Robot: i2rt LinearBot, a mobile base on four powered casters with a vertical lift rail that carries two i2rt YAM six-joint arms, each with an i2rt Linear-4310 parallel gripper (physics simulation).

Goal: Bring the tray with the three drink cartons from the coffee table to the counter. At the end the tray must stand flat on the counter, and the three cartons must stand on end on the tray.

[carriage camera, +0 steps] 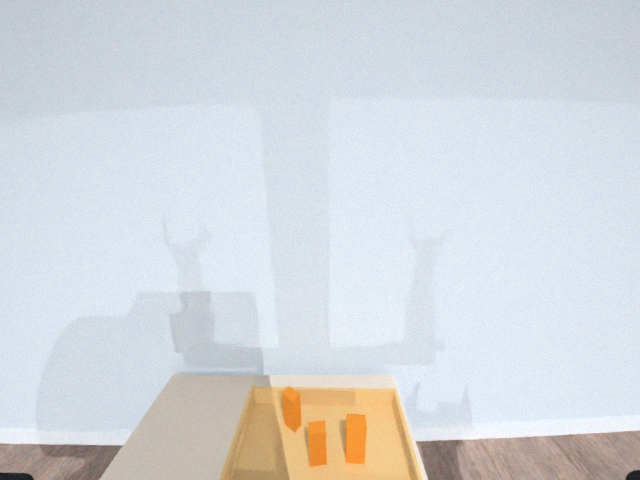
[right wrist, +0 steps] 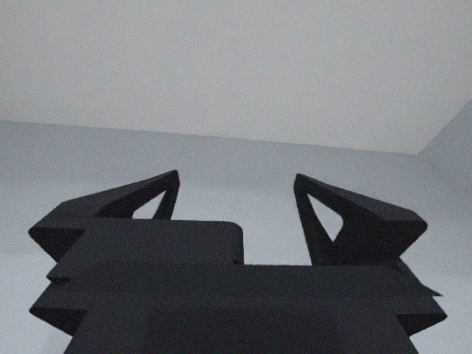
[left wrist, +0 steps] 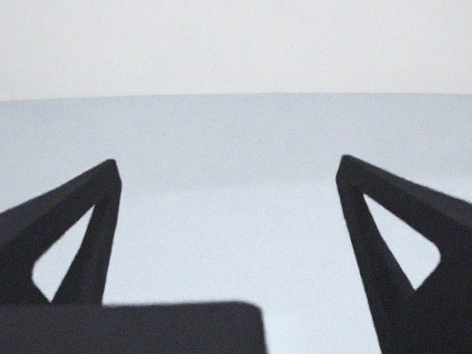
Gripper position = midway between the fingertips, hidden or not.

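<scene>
Left wrist view: my left gripper (left wrist: 231, 168) visible. Right wrist view: my right gripper (right wrist: 237, 178) visible. Carriage camera: a beige coffee table (carriage camera: 193, 421) visible.
</scene>
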